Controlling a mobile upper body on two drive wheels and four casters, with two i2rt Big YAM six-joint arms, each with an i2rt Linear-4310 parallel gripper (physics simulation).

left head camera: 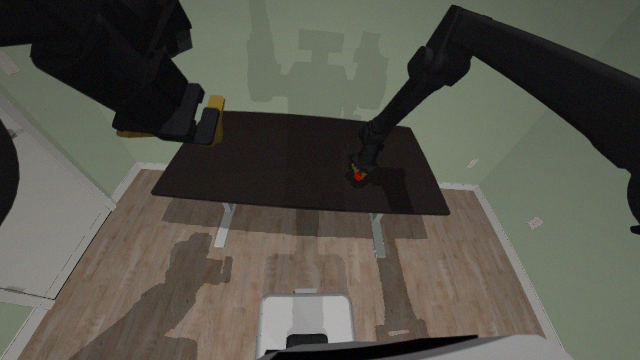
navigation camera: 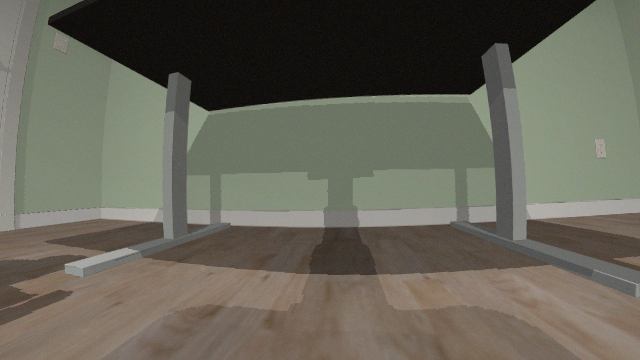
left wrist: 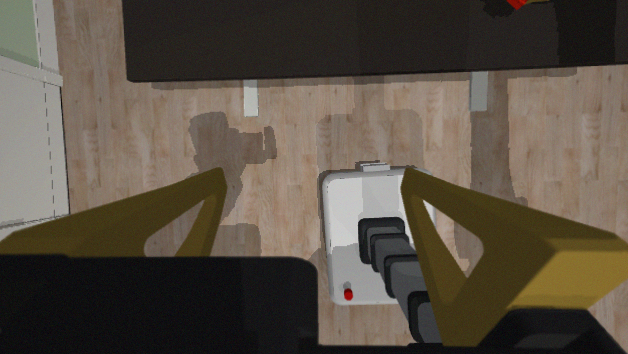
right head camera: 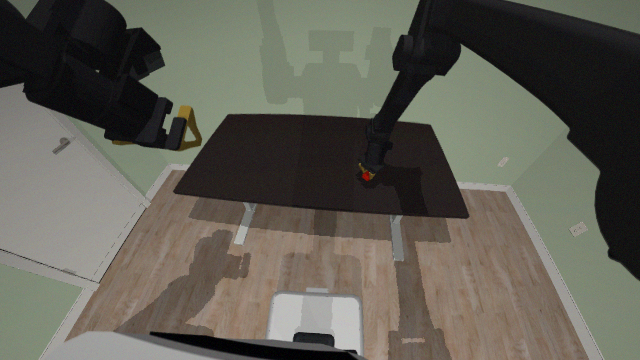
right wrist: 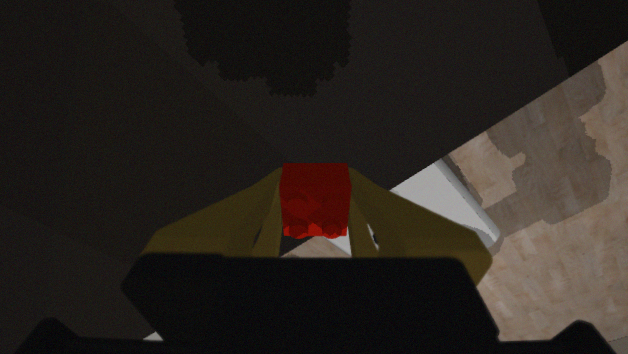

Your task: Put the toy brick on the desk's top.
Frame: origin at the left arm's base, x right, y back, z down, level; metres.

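Seen in the pictures: left gripper, fingertip midpoint: (left head camera: 193, 134) (left wrist: 313, 177) (right head camera: 179, 140); right gripper, fingertip midpoint: (left head camera: 359, 176) (right head camera: 368, 176) (right wrist: 315, 178).
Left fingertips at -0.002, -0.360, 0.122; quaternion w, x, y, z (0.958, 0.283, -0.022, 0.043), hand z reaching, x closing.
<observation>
A point is followed by its place in that frame, as x, y, z.
The red toy brick (left head camera: 358, 176) @(0.434, -0.692, 0.572) (right head camera: 366, 176) @(0.433, -0.691, 0.572) (right wrist: 315, 200) @(0.446, -0.708, 0.572) (left wrist: 517, 4) @(0.433, -0.686, 0.581) is between the yellow fingers of my right gripper (left head camera: 359, 174) @(0.445, -0.707, 0.591) (right head camera: 367, 174) @(0.445, -0.707, 0.591) (right wrist: 315, 178) @(0.445, -0.707, 0.591), which is shut on it. They are over the right part of the dark desk's top (left head camera: 280, 160) @(0.070, -0.897, 0.690) (right head camera: 300, 160) @(0.113, -0.901, 0.690) (left wrist: 300, 40) @(-0.053, -0.716, 0.690) (right wrist: 125, 125) @(0.314, -0.822, 0.690), near their shadow. Whether the brick touches the top I cannot tell. The desk's underside (navigation camera: 320, 50) shows in the navigation camera. My left gripper (left wrist: 313, 177) @(-0.002, -0.360, 0.122) is open and empty, held high to the left of the desk in the head views.
The white robot base (left head camera: 270, 320) @(0.034, -0.173, 1.150) (right head camera: 282, 320) @(0.050, -0.155, 1.150) (left wrist: 345, 200) @(0.069, -0.194, 1.150) stands on the wood floor in front of the desk. Grey desk legs (navigation camera: 176, 160) @(-0.382, -1.005, 1.079) (navigation camera: 507, 150) @(0.809, -0.927, 1.092) stand under the top. Green walls are behind, and a white door (left head camera: 45, 220) @(-1.577, -0.596, 1.001) (right head camera: 65, 200) @(-1.579, -0.576, 0.779) is at the left.
</observation>
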